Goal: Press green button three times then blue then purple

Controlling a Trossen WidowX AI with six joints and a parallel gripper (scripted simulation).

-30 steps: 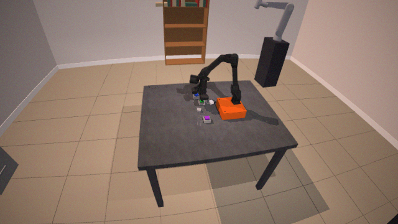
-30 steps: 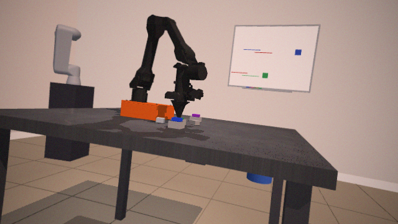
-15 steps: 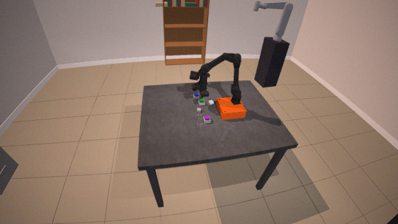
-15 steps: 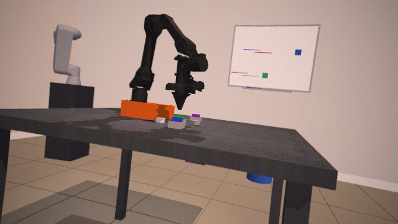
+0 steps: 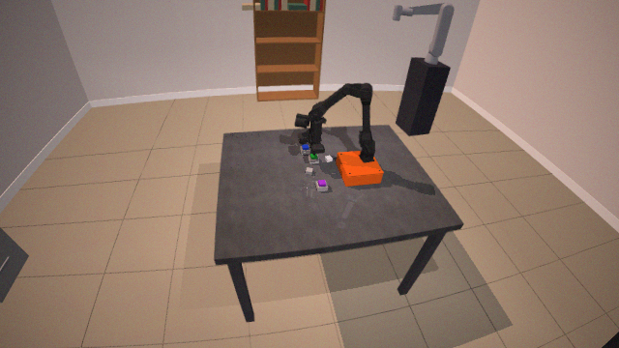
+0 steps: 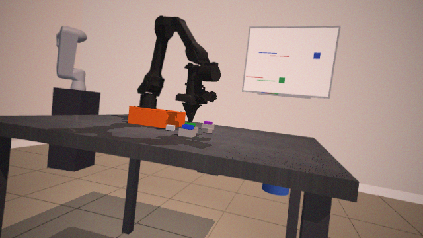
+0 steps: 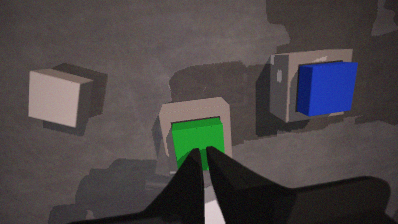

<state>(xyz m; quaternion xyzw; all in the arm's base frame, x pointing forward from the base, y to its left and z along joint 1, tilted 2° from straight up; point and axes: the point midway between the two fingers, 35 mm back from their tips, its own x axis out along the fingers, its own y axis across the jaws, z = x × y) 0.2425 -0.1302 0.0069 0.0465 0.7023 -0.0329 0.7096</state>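
Now: the blue button 2 cm ahead of my gripper tip, 9 cm to the right of it and 1 cm below it. From my gripper tip the other things lie so: purple button (3 cm ahead, 21 cm to the left, 1 cm below); then green button (1 cm below).
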